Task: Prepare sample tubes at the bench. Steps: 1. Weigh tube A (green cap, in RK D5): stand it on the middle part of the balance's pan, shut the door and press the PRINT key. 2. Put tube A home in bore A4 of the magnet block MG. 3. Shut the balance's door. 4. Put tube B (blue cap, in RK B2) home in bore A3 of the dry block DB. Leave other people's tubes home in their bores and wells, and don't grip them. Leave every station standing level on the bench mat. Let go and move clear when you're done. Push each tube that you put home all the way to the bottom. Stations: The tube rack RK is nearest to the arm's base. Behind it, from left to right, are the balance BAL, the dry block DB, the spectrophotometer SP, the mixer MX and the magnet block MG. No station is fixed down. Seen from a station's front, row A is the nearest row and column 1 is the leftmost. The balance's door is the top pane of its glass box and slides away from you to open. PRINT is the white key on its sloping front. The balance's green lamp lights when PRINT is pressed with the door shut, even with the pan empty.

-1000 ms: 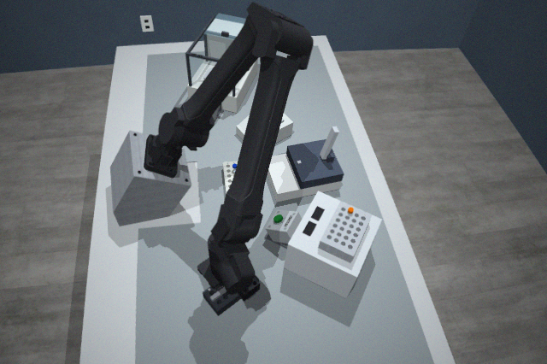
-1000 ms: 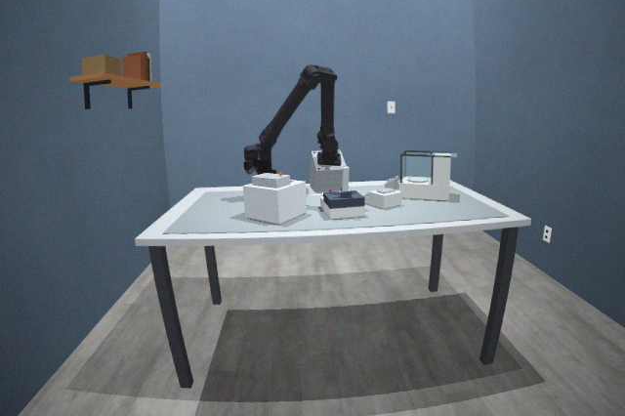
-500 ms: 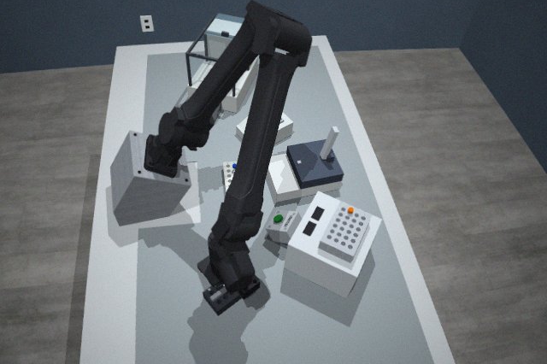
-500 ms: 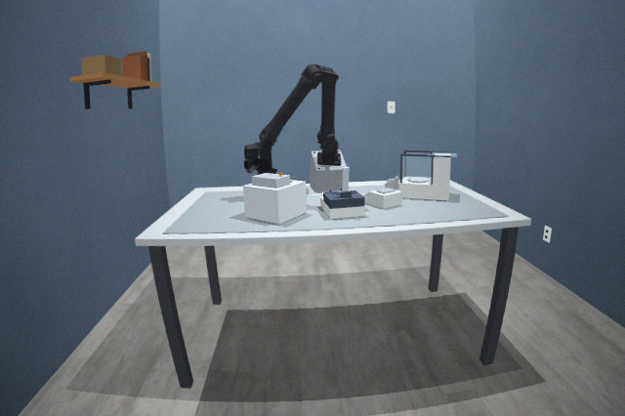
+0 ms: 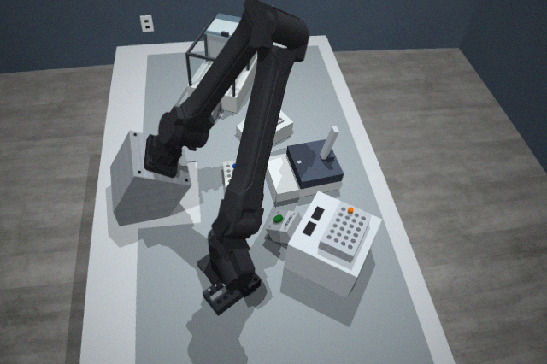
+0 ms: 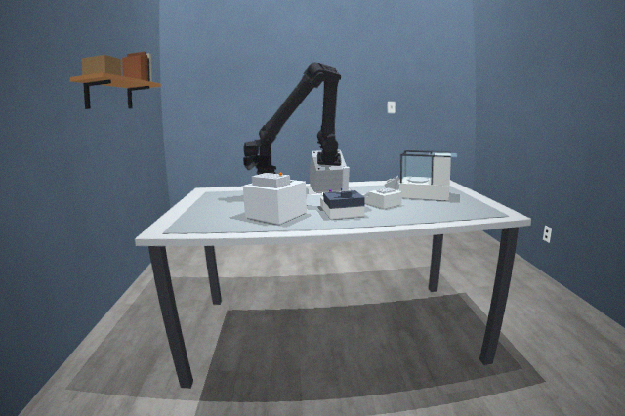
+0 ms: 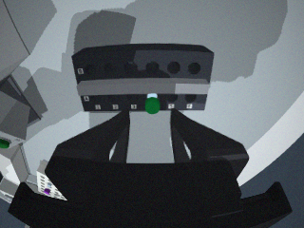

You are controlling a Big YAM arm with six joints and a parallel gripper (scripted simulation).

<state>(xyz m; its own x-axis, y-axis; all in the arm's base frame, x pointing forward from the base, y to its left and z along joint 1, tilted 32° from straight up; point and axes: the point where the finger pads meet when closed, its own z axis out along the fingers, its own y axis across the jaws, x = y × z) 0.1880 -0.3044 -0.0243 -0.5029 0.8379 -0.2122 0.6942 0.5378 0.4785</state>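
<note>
Now: the black magnet block 5 cm below my hand, 1 cm to the right of it and 1 cm ahead of it. The rest, counted from my hand: white tube rack (33 cm to the left, 6 cm below, 4 cm ahead); dry block DB (53 cm to the left, 13 cm ahead, 4 cm below); tube B (36 cm to the left, 4 cm below, 3 cm ahead).
</note>
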